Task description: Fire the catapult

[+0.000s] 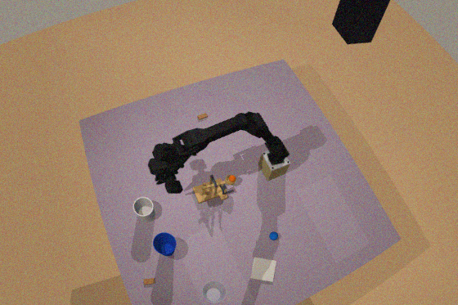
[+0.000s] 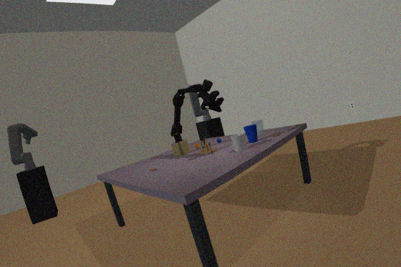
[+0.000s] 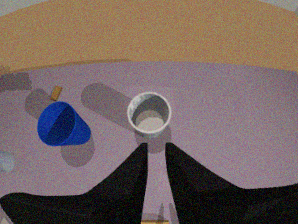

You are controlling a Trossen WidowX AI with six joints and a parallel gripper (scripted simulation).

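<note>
The orange ball is 330 mm behind my gripper tip, 40 mm to the right of it and 210 mm below it. Round my gripper tip: blue cup (30 mm ahead, 200 mm to the left, 240 mm below); then white mug (90 mm ahead, 20 mm to the left, 240 mm below); then wooden catapult (270 mm behind, 10 mm to the right, 220 mm below).
</note>
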